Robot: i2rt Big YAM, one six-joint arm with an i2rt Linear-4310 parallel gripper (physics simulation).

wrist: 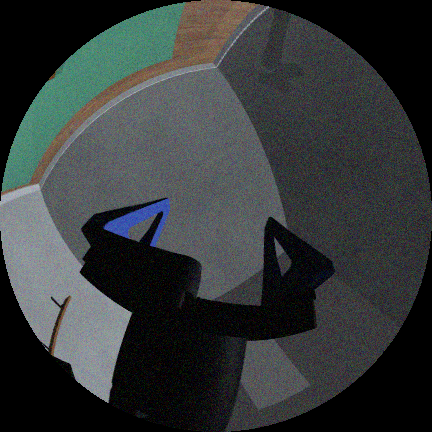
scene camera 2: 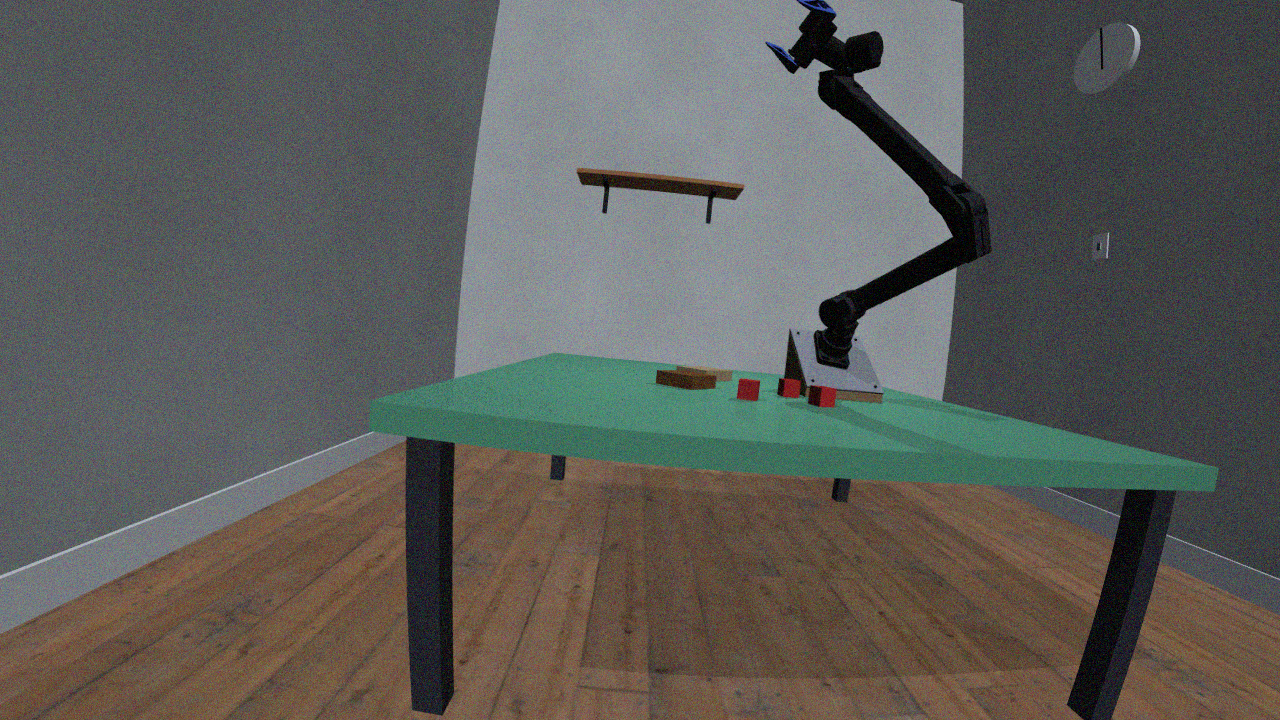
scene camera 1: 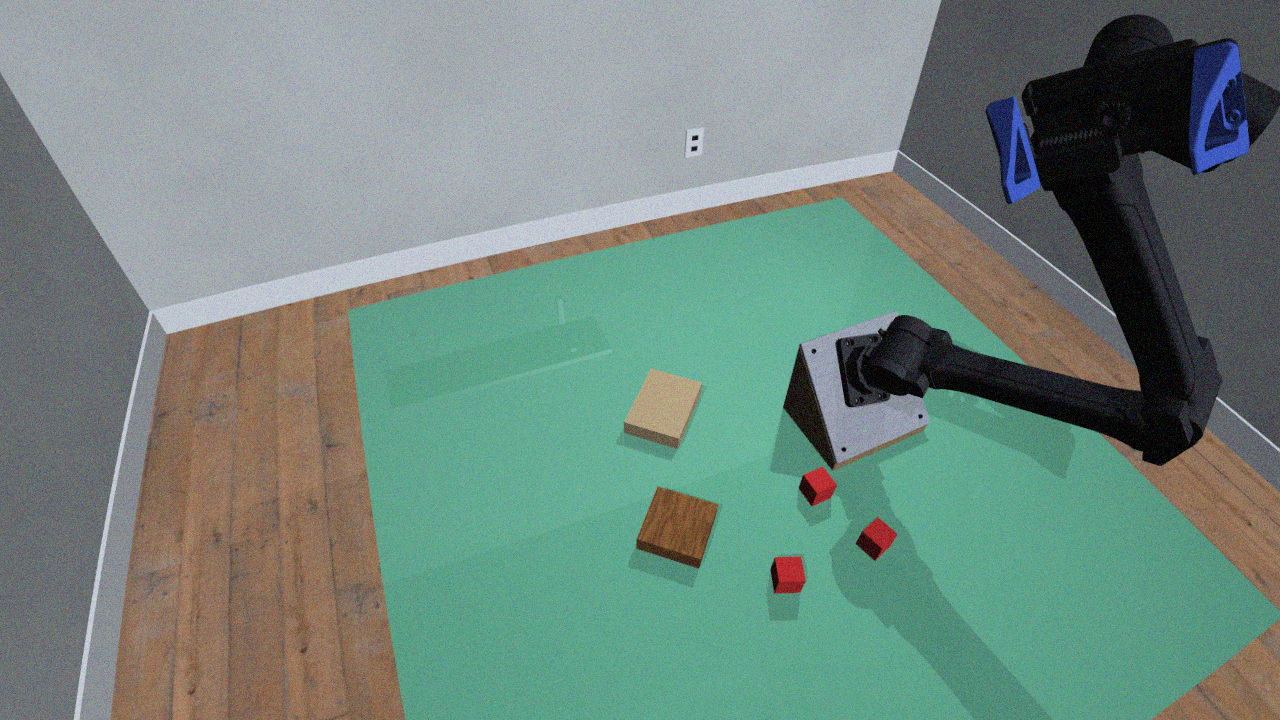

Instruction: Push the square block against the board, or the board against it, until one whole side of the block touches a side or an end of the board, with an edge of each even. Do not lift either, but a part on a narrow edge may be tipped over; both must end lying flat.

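Places are measured from the arm's base along level axes (x ahead, y left, z up), in metres.
Where they show: gripper, between the fingertips: (wrist: 217,212) (scene camera 2: 781,22) (scene camera 1: 1093,179); arm's base, origin of its link: (scene camera 2: 830,351) (scene camera 1: 860,370).
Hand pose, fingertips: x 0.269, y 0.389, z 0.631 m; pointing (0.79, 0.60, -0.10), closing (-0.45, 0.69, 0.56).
Each offset is from my fingertips to the centre of the thing.
The square block {dx +0.116, dy -0.253, dz -0.733 m} (scene camera 1: 677,528) (scene camera 2: 685,379), dark brown wood, lies flat on the green table. The board {dx +0.057, dy -0.492, dz -0.733 m} (scene camera 1: 664,404) (scene camera 2: 713,373), pale tan and slightly longer than wide, lies flat beyond it in scene camera 1. A clear gap separates them there, and their sides are slightly turned to each other. My gripper (scene camera 1: 1114,138) (scene camera 2: 785,23) (wrist: 217,212) is open and empty, with blue fingers wide apart, high above the table and far from both parts. In the wrist view neither part shows clearly; a small brownish patch is cut off at the left rim.
Three red cubes {dx -0.130, dy -0.249, dz -0.729 m} (scene camera 1: 818,485) {dx -0.174, dy -0.131, dz -0.729 m} (scene camera 1: 876,538) {dx -0.012, dy -0.121, dz -0.729 m} (scene camera 1: 788,574) lie on the table (scene camera 1: 501,626) (scene camera 2: 537,429) to the right of the block in scene camera 1. The arm's wedge-shaped base (scene camera 1: 881,429) (scene camera 2: 859,371) stands right of the board. A wall shelf (scene camera 2: 660,182) hangs behind.
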